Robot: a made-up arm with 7 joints. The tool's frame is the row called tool.
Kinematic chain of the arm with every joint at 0, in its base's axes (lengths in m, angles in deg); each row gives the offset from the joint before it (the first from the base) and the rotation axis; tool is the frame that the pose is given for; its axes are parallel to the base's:
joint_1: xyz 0 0 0 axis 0 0.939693 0.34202
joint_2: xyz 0 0 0 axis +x
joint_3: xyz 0 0 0 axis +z
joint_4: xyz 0.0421 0 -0.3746 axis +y
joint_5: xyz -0.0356 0 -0.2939 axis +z
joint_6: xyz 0 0 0 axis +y
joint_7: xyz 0 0 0 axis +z
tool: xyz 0 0 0
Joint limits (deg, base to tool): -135..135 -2.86..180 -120..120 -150..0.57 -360..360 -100..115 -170..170
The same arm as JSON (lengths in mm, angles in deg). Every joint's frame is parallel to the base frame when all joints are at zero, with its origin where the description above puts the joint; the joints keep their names.
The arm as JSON. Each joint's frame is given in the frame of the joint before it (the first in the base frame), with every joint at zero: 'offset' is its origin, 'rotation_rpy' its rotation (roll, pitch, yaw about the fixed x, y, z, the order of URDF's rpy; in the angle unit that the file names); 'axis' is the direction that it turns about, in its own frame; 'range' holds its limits. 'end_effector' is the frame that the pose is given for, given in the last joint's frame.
{"length_unit": "mm", "angle_unit": "deg", "chain": [
  {"id": "joint_1", "offset": [0.0, 0.0, 0.0], "rotation_rpy": [0.0, 0.0, 0.0], "axis": [0.0, 0.9397, 0.342], "range": [-135.0, 135.0]},
  {"id": "joint_2", "offset": [0.0, 0.0, 0.0], "rotation_rpy": [0.0, 0.0, 0.0], "axis": "+x", "range": [-2.86, 180.0]},
  {"id": "joint_3", "offset": [0.0, 0.0, 0.0], "rotation_rpy": [0.0, 0.0, 0.0], "axis": "+z", "range": [-120.0, 120.0]},
  {"id": "joint_4", "offset": [42.1, 0.0, -374.6], "rotation_rpy": [0.0, 0.0, 0.0], "axis": "+y", "range": [-150.0, 0.57]},
  {"id": "joint_5", "offset": [-35.6, 0.0, -293.9], "rotation_rpy": [0.0, 0.0, 0.0], "axis": "+z", "range": [-360.0, 360.0]},
  {"id": "joint_6", "offset": [0.0, 0.0, 0.0], "rotation_rpy": [0.0, 0.0, 0.0], "axis": "+y", "range": [-100.0, 115.0]},
  {"id": "joint_7", "offset": [0.0, 0.0, 0.0], "rotation_rpy": [0.0, 0.0, 0.0], "axis": "+z", "range": [-170.0, 170.0]}
], "end_effector": {"offset": [0.0, 0.0, 0.0], "rotation_rpy": [0.0, 0.0, 0.0]}}

